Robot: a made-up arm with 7 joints. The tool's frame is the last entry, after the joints.
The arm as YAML. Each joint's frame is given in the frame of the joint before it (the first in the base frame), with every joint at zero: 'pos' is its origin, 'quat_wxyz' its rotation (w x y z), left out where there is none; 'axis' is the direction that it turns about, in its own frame. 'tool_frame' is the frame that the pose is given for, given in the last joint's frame.
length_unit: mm
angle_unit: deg
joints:
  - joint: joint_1
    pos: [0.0, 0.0, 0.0]
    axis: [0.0, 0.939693, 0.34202]
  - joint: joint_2
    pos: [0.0, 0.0, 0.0]
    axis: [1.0, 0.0, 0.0]
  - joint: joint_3
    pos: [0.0, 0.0, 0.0]
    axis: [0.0, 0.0, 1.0]
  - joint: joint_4
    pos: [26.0, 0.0, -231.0]
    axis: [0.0, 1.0, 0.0]
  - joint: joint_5
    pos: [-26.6, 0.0, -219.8]
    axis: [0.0, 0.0, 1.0]
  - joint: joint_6
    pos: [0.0, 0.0, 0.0]
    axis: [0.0, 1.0, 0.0]
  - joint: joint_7
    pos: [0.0, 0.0, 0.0]
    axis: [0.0, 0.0, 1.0]
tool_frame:
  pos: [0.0, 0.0, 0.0]
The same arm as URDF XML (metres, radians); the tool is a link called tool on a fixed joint. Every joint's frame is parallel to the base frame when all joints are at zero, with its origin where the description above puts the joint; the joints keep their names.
<robot name="arm">
<joint name="tool_fixed" type="fixed"><parent link="link7"/><child link="tool"/><origin xyz="0 0 0"/></joint>
<joint name="joint_7" type="continuous"><parent link="link6"/><child link="link7"/><origin xyz="0 0 0"/><axis xyz="0 0 1"/></joint>
<joint name="joint_6" type="continuous"><parent link="link5"/><child link="link6"/><origin xyz="0 0 0"/><axis xyz="0 1 0"/></joint>
<joint name="joint_5" type="continuous"><parent link="link4"/><child link="link5"/><origin xyz="-0.0266 0 -0.2198"/><axis xyz="0 0 1"/></joint>
<joint name="joint_4" type="continuous"><parent link="link3"/><child link="link4"/><origin xyz="0.026 0 -0.231"/><axis xyz="0 1 0"/></joint>
<joint name="joint_3" type="continuous"><parent link="link2"/><child link="link3"/><origin xyz="0 0 0"/><axis xyz="0 0 1"/></joint>
<joint name="joint_2" type="continuous"><parent link="link1"/><child link="link2"/><origin xyz="0 0 0"/><axis xyz="1 0 0"/></joint>
<joint name="joint_1" type="continuous"><parent link="base"/><child link="link1"/><origin xyz="0 0 0"/><axis xyz="0 0.9397 0.342"/></joint>
<link name="base"/>
<link name="link1"/>
<link name="link2"/>
<link name="link3"/>
<link name="link4"/>
<link name="link5"/>
<link name="link6"/>
<link name="link7"/>
<link name="tool"/>
</robot>

